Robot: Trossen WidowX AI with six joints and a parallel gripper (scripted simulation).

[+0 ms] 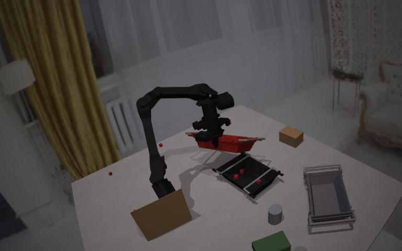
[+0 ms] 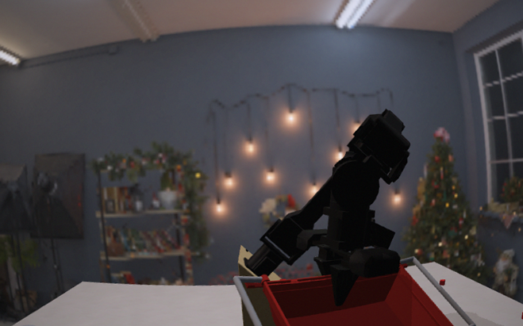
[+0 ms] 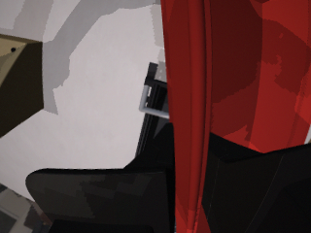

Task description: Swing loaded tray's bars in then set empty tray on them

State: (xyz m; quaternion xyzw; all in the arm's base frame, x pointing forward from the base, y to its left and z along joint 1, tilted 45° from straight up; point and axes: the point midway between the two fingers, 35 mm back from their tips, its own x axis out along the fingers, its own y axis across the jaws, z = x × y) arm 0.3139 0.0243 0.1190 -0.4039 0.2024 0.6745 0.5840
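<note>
Now: gripper tip 7 cm short of the red tray and 2 cm to the right of it. From my gripper tip the other things lie so: tan box: 43 cm ahead, 9 cm to the right, 14 cm below; then green block: 16 cm behind, 48 cm to the right, 15 cm below.
</note>
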